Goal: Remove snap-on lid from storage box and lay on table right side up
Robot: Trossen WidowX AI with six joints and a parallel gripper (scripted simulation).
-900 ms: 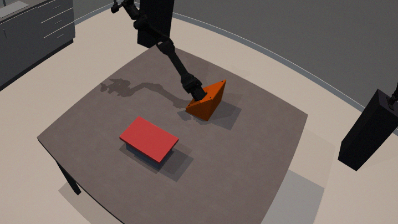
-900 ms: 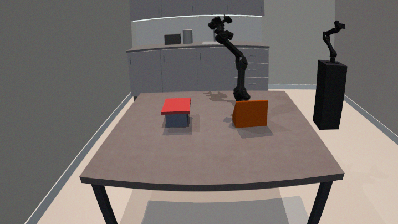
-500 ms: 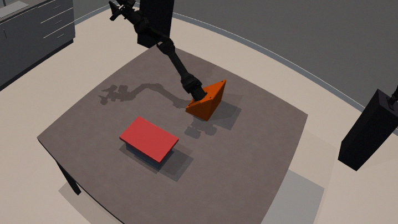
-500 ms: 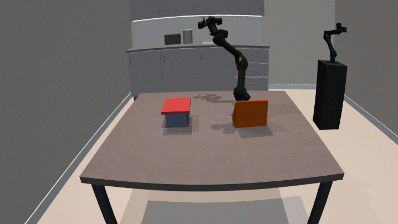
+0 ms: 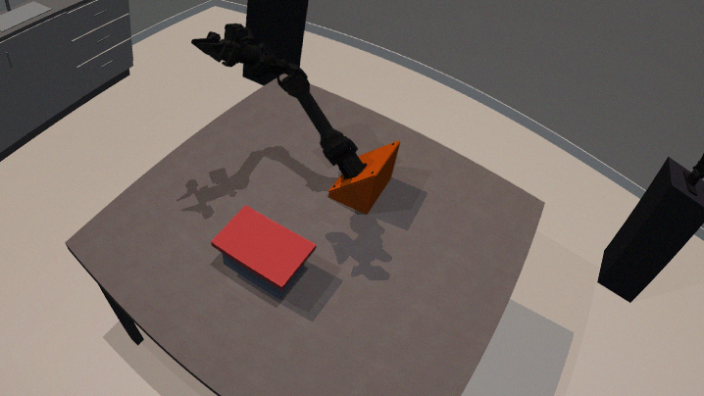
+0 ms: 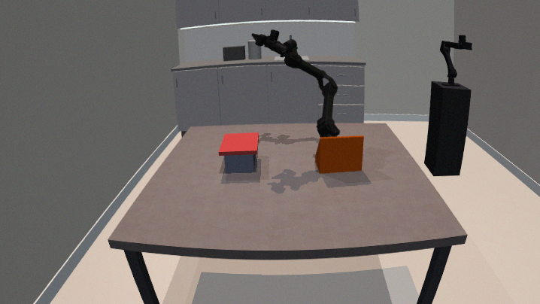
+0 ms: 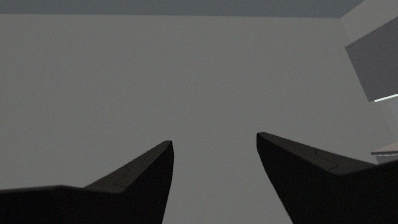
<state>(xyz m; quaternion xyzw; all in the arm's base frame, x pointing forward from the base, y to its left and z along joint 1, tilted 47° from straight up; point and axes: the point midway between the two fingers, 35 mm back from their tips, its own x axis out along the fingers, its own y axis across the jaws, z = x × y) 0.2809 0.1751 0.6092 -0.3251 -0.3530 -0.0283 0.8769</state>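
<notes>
The red lid lies 5 cm ahead of my gripper tip, 31 cm to the left of it and 50 cm below it. Also, from my gripper tip: blue-grey storage box (5 cm ahead, 31 cm to the left, 55 cm below).
</notes>
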